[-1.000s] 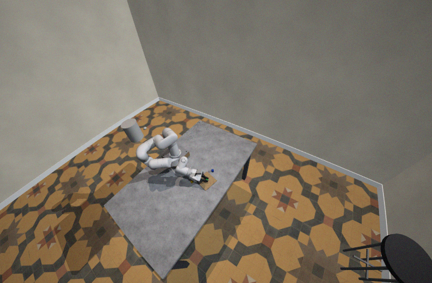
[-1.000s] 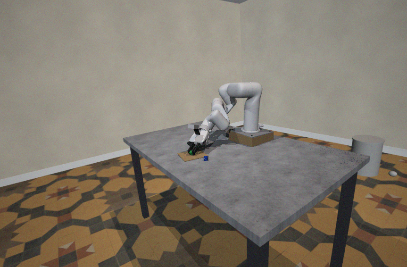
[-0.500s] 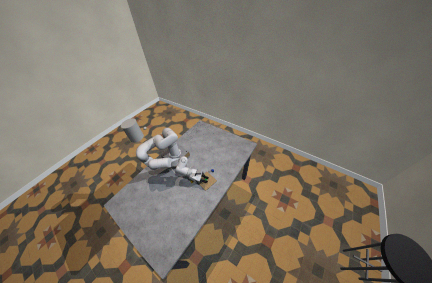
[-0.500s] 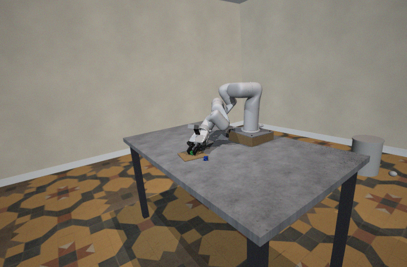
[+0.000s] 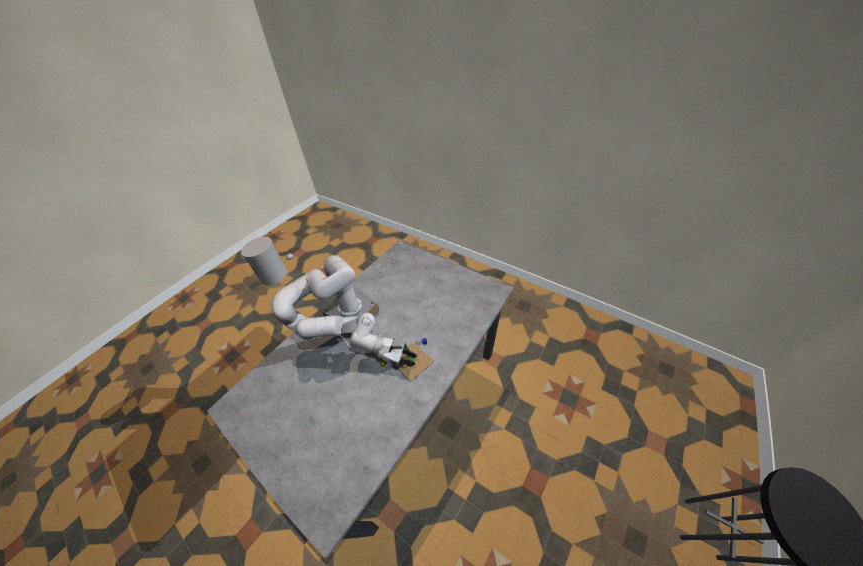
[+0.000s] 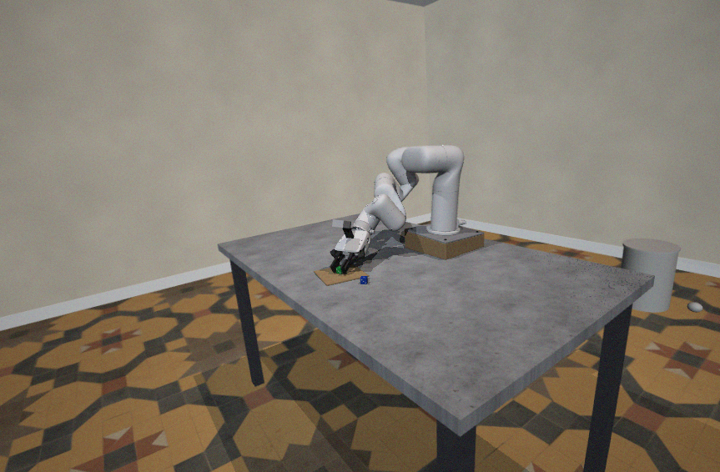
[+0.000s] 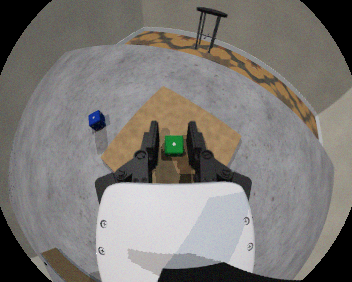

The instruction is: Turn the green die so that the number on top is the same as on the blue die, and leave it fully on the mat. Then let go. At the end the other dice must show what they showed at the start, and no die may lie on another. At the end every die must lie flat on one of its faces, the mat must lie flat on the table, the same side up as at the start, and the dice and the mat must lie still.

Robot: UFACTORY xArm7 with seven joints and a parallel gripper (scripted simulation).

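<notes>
Right now my hand is 10 mm above the green die. Round my hand: yellow die (80 mm behind, 100 mm to the right, 20 mm below); then tan mat (30 mm below); then blue die (30 mm behind, 110 mm to the left, 20 mm below).
</notes>
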